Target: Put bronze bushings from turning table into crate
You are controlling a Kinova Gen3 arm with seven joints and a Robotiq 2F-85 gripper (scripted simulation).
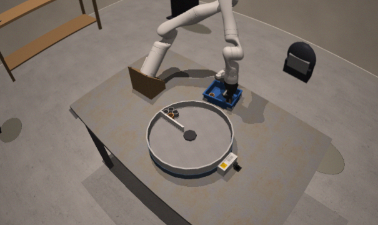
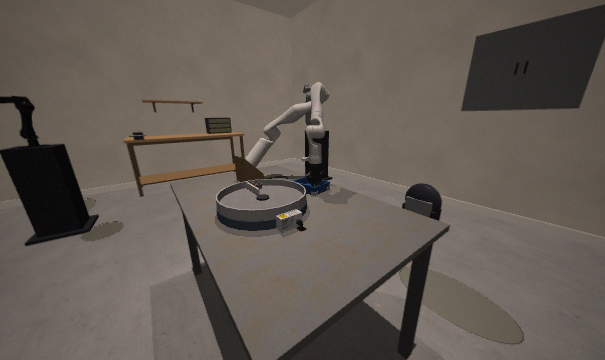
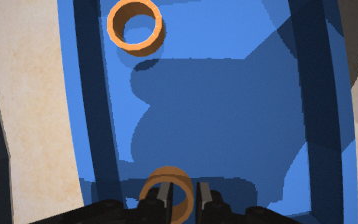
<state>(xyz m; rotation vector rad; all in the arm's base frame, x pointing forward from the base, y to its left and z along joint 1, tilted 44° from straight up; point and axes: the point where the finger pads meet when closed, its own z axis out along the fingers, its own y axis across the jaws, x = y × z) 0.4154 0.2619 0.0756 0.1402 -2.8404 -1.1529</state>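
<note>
Right now my hand is 60 mm past the blue crate, 10 mm to the right of it and 10 mm above it. Also, from my hand: round turning table (350 mm to the right, 40 mm ahead, 10 mm above).
</note>
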